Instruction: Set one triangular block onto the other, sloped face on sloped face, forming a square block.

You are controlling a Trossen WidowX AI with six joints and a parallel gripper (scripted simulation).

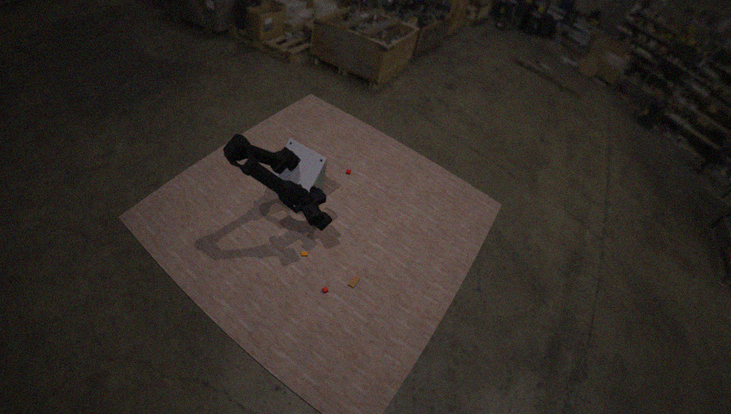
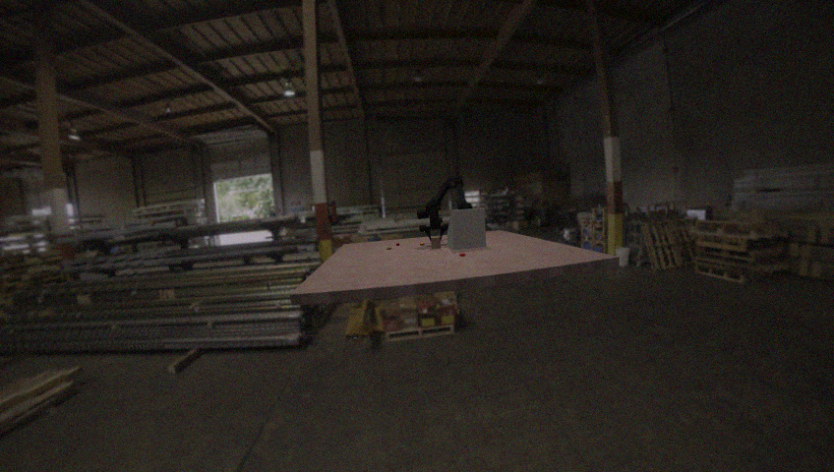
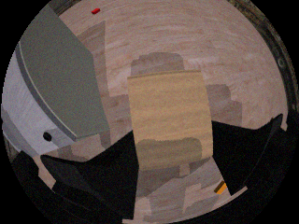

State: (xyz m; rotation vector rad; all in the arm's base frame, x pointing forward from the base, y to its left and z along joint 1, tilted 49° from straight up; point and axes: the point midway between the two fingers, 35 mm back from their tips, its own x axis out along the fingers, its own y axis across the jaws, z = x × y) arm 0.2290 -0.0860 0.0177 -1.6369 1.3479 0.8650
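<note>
The tan wooden triangular block lies 1 cm to the right of my gripper tip and 1 cm above it. Also, from my gripper tip: orange piece: 14 cm to the right, 8 cm ahead, 3 cm below; red piece: 24 cm ahead, 19 cm to the right, 3 cm below.
</note>
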